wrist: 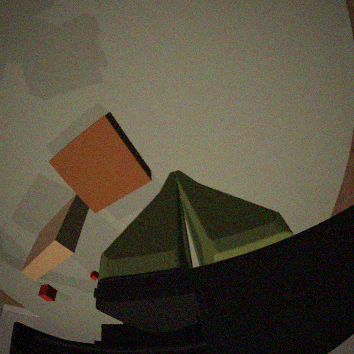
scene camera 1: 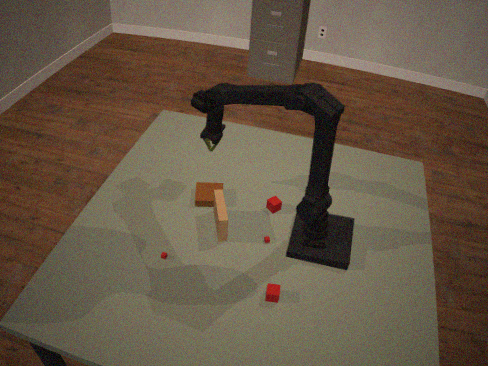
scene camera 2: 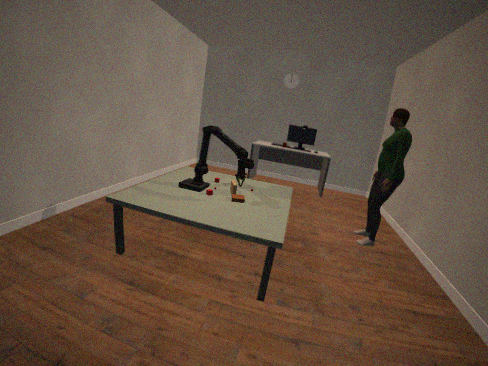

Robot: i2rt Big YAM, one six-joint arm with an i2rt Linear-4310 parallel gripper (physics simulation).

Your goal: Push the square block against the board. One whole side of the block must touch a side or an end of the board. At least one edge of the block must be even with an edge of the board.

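Frame: origin at the arm's base, x left, y down, z back, level; metres.
Seen in the pictures: gripper, between the fingertips: (wrist: 176, 179) (scene camera 1: 210, 150) (scene camera 2: 240, 186); arm's base, origin of its link: (scene camera 1: 314, 234) (scene camera 2: 197, 183).
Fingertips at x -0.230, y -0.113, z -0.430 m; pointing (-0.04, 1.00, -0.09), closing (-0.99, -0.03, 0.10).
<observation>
Offsets run from my fingertips to a thing's top centre.
The square block @(dz +0.021, dx +0.096, dy +0.119 m) (scene camera 1: 209, 194) (scene camera 2: 238, 198) (wrist: 100, 165) is orange-brown and lies flat on the table. The board @(dz +0.095, dx +0.231, dy +0.045 m) (scene camera 1: 220, 215) (scene camera 2: 233, 187) (wrist: 48, 260) is light wood and stands upright on its long narrow edge. In scene camera 1 the board's far end is at the block's near right corner and hides part of it. In the wrist view that end is close to one side of the block, near a corner; I cannot tell whether they touch. My gripper (scene camera 1: 211, 149) (scene camera 2: 241, 185) (wrist: 176, 179) is shut and empty, pointing down above the table, beyond the block in scene camera 1.
A larger red cube @(dz +0.270, dx +0.096, dy +0.109 m) (scene camera 1: 274, 204) and a small red cube @(dz +0.269, dx +0.266, dy +0.133 m) (scene camera 1: 267, 239) lie between the board and the arm's base (scene camera 1: 320, 245). Another larger red cube @(dz +0.321, dx +0.494, dy +0.109 m) (scene camera 1: 272, 293) is nearer the front. A small red cube @(dz -0.053, dx +0.421, dy +0.133 m) (scene camera 1: 164, 255) lies left of the board.
</observation>
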